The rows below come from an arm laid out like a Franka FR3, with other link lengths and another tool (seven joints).
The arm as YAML. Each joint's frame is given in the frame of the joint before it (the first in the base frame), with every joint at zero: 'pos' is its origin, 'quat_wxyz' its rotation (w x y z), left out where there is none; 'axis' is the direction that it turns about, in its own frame. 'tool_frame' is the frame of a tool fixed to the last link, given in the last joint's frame.
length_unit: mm
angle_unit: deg
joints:
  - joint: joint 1
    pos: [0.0, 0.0, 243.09]
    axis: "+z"
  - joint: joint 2
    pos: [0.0, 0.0, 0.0]
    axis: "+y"
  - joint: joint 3
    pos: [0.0, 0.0, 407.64]
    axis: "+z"
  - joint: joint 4
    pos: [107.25, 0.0, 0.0]
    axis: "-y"
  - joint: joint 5
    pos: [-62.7, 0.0, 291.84]
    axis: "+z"
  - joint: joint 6
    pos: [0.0, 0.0, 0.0]
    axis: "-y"
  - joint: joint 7
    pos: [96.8, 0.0, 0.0]
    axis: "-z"
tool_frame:
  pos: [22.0, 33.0, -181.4]
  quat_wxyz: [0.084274, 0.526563, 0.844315, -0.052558]
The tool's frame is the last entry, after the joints.
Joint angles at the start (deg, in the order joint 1, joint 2, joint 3, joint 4, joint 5, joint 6, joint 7):
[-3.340, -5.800, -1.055, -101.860, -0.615, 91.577, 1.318]
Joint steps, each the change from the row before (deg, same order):
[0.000, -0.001, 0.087, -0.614, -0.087, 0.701, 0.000]
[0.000, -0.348, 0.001, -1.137, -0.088, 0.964, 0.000]
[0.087, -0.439, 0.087, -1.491, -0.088, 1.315, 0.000]
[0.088, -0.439, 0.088, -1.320, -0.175, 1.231, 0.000]
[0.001, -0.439, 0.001, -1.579, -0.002, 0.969, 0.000]
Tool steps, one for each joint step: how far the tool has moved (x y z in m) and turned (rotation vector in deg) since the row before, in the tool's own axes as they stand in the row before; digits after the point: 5 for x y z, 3 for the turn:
[0.00074, 0.00094, 0.00292, -0.056, -0.130, -0.086]
[0.00106, -0.00130, 0.00340, -0.125, -0.148, 0.008]
[0.00275, -0.00101, 0.00422, -0.233, -0.204, -0.152]
[0.00232, -0.00107, 0.00329, -0.277, -0.319, -0.154]
[0.00264, -0.00282, 0.00563, 0.145, 0.077, -0.054]

